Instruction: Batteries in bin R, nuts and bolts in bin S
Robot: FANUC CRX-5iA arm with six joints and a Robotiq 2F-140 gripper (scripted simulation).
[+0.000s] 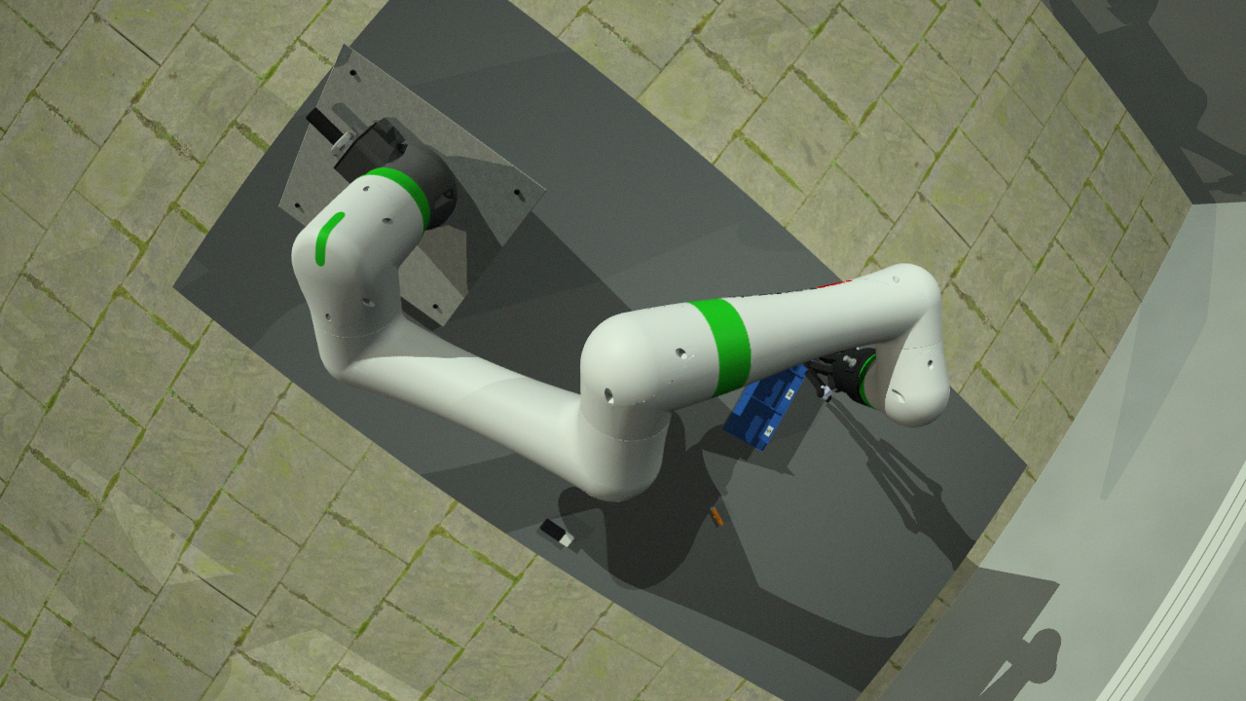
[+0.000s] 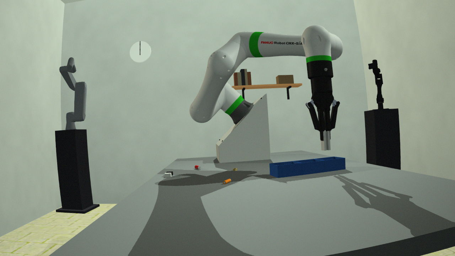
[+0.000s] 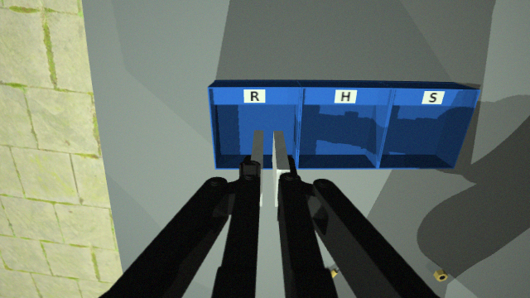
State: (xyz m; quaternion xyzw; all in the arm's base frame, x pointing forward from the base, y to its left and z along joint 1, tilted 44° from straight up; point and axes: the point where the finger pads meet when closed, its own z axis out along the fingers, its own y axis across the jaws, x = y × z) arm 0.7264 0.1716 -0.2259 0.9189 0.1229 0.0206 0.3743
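The brass nut lies 180 mm behind my hand, 330 mm to the right of it and 100 mm below it. Also, from my hand: orange battery 130 mm ahead, 340 mm to the right, 100 mm below; then yellow bolt 230 mm behind, 150 mm to the right, 100 mm below; then blue three-compartment bin 20 mm ahead, 70 mm to the right, 80 mm below.
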